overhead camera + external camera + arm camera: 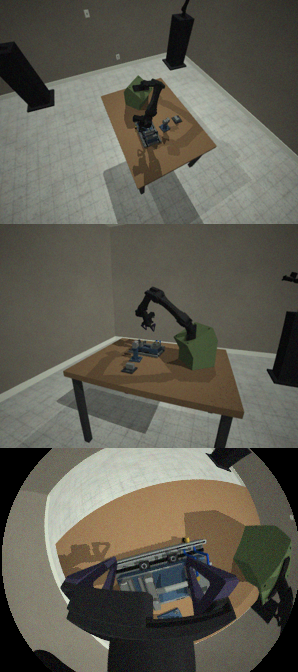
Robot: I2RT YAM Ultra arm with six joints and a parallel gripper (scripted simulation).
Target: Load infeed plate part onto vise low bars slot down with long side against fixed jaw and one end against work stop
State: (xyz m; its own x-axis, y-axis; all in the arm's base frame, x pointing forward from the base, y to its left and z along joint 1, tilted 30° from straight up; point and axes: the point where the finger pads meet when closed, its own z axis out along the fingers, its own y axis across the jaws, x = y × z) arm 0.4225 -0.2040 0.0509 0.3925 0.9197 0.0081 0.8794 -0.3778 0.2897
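Now: the part 45 cm to the left of my hand, 17 cm below it and 5 cm behind it. The rest, counted from my hand: vise 15 cm below, 10 cm to the left, 1 cm behind; then infeed plate 47 cm to the left, 19 cm below, 5 cm behind.
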